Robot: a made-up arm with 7 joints.
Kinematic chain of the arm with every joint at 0, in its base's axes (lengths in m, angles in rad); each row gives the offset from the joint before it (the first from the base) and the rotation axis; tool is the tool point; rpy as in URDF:
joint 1: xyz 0 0 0.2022 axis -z
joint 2: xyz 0 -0.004 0.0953 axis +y
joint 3: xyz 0 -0.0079 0.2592 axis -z
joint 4: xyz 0 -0.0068 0.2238 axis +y
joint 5: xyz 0 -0.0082 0.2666 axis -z
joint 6: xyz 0 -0.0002 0.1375 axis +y
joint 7: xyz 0 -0.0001 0.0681 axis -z
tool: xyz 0 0 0 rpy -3.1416 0 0
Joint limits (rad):
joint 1: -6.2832..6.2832
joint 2: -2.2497..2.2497
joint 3: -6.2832..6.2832
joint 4: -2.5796..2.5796
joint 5: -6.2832..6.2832
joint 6: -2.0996..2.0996
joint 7: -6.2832..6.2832
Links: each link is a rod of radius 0.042 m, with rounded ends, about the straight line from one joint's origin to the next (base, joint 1, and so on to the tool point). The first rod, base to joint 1, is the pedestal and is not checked.
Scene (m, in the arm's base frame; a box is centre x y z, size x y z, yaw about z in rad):
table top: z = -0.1
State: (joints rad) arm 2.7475 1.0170 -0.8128 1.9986 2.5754 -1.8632 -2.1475
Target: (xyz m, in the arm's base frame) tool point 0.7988 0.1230 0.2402
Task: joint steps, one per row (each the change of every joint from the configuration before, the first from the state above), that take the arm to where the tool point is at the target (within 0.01 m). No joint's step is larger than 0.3 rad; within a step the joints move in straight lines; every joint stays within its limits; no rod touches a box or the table.
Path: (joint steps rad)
1: -0.0143 -0.2776 -0.1155 -0.1347 -0.0295 0.0530 0.0000
2: -0.0143 -0.2777 -0.1155 -0.1346 -0.0295 0.0530 0.0000
3: -0.0143 -0.2776 -0.1155 -0.1347 -0.0296 0.0529 0.0000
4: -0.0143 -0.2777 -0.1155 -0.1347 -0.0295 0.0530 0.0000
5: -0.0143 -0.2776 -0.1155 -0.1346 -0.0295 0.0530 0.0000
6: -0.0143 -0.2777 -0.1154 -0.1347 -0.0295 0.0530 0.0000
7: -0.0142 -0.2776 -0.1155 -0.1347 -0.0296 0.0530 0.0000
8: -0.0143 -0.2777 -0.1155 -0.1347 -0.0295 0.0529 0.0000
9: -0.0143 -0.2776 -0.1155 -0.1346 -0.0295 0.0530 0.0000

